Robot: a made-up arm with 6 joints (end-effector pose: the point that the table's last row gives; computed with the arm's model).
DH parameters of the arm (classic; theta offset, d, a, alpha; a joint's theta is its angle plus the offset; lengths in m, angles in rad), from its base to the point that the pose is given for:
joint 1: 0 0.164 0 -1.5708
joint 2: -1.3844 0 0.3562 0
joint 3: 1.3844 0 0.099 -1.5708
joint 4: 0 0.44 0 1.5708
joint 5: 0 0 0.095 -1.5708
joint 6: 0 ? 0 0
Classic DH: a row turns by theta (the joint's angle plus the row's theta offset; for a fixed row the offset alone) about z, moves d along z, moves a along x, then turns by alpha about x.
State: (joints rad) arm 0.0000 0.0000 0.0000 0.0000 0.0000 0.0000
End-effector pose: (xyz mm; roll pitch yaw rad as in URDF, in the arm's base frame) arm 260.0 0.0 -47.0 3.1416 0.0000 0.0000
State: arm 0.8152 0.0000 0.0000 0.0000 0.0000 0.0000
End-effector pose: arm 178.3 189.3 -47.0 3.1416 0.0000 0.8152
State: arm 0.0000 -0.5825 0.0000 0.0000 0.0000 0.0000
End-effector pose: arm 333.2 0.0 130.9 3.1416 -0.5825 0.0000
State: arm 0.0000 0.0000 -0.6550 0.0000 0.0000 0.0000
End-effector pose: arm 561.6 0.0 187.3 3.1416 -0.6550 0.0000
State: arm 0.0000 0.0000 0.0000 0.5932 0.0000 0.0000
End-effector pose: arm 243.8 -53.1 -47.0 3.1416 0.0000 -0.5932
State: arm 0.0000 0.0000 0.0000 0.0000 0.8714 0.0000
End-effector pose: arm 133.6 0.0 -76.6 3.1416 0.8714 0.0000
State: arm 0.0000 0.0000 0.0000 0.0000 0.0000 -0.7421
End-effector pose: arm 260.0 0.0 -47.0 3.1416 0.0000 0.7421
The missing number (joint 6, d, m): 0.121
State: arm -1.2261 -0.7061 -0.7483 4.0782 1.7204 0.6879
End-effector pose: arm 18.9 -371.7 590.3 0.8146 -0.5087 -0.8956
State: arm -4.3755 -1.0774 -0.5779 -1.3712 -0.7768 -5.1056
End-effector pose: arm -197.4 111.1 555.5 0.9839 -1.2039 -1.4722
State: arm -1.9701 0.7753 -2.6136 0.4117 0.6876 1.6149
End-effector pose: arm -325.1 -774.0 617.2 -1.9754 0.4368 2.8384
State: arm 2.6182 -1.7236 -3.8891 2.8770 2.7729 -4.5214
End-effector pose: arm 331.7 -231.4 -248.0 0.9966 -0.3250 -1.7803
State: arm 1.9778 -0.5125 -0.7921 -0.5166 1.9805 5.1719
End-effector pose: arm -67.1 341.3 346.1 -2.7121 0.7509 -3.0627
